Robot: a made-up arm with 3 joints. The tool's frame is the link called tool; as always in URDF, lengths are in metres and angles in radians. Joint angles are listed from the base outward. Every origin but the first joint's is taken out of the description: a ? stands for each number. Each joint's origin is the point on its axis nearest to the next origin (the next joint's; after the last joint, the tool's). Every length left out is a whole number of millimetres.
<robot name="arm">
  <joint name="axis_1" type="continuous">
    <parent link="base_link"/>
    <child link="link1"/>
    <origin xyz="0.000 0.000 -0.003" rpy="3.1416 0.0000 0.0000"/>
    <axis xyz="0 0 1"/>
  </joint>
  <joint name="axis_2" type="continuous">
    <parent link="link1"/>
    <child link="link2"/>
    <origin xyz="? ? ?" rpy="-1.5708 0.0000 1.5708"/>
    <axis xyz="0 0 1"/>
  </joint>
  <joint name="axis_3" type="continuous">
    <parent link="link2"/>
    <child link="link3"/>
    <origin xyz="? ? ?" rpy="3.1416 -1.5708 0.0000"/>
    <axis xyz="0 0 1"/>
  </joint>
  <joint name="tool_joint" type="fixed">
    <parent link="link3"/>
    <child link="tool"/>
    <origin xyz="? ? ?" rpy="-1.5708 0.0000 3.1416"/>
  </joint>
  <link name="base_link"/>
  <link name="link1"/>
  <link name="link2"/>
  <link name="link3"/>
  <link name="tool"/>
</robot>
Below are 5 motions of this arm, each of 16 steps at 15 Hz.
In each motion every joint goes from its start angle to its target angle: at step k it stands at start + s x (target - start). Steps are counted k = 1, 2, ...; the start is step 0. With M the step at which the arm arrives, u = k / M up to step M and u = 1 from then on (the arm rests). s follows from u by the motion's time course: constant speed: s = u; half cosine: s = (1 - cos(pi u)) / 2; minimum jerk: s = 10 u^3 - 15 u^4 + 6 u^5.
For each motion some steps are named. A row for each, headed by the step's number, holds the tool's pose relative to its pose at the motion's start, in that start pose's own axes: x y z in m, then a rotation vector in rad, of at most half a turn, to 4 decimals.
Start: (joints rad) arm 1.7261 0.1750 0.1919
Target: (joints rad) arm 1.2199 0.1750 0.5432
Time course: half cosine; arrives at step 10
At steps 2, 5, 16:
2: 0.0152 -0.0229 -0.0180 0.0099 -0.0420 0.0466
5: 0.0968 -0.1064 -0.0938 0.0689 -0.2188 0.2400
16: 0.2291 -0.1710 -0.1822 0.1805 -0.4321 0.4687

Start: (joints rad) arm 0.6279 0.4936 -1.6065
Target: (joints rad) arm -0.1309 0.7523 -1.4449
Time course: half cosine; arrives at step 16
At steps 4, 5, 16:
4: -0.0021 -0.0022 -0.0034 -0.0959 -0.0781 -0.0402
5: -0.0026 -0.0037 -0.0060 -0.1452 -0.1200 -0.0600
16: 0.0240 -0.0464 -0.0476 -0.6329 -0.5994 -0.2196

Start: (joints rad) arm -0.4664 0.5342 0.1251
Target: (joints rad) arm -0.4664 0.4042 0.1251
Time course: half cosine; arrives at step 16
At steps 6, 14, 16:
6: -0.0018 -0.0011 -0.0142 0.0398 0.0000 -0.0050
14: -0.0056 -0.0014 -0.0442 0.1241 0.0000 -0.0156
16: -0.0058 -0.0014 -0.0459 0.1290 0.0000 -0.0162

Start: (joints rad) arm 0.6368 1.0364 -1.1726
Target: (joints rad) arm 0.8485 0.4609 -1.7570
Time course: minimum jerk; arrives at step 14
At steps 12, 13, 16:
12: 0.2444 -0.1650 0.0872 0.2190 0.6980 0.5504
13: 0.2513 -0.1669 0.0868 0.2213 0.7108 0.5632
16: 0.2524 -0.1672 0.0868 0.2217 0.7128 0.5653

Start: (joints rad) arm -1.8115 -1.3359 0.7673
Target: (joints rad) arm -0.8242 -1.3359 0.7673
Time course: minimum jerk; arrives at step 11
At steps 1, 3, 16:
1: -0.0012 0.0006 -0.0023 -0.0010 -0.0063 -0.0011
3: -0.0200 0.0113 -0.0460 -0.0206 -0.1238 -0.0213
16: 0.0091 0.0636 -0.3778 -0.1595 -0.9602 -0.1654

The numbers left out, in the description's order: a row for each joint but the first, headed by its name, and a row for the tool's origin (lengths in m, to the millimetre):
axis_2: -0.170 -0.052 0.000
axis_3: 0.355 0.107 0.000
tool: 0.334 0.032 0.000

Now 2 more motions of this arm.
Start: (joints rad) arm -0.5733 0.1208 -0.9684
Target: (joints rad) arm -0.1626 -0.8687 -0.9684
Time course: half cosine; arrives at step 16
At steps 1, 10, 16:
1: 0.0021 -0.0019 -0.0027 0.0086 0.0005 0.0056
10: 0.1784 -0.0254 -0.2544 0.6177 -0.0635 0.3998
16: 0.2759 0.0462 -0.3714 0.8806 -0.1562 0.5778

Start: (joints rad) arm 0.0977 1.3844 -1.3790
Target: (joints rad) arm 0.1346 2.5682 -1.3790
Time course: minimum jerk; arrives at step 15
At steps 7, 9, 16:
7: -0.1196 0.2597 0.0327 -0.0999 0.0163 -0.5084
9: -0.1252 0.4209 0.0400 -0.1595 0.0253 -0.7921
16: -0.0656 0.6198 0.0348 -0.2408 0.0360 -1.1590

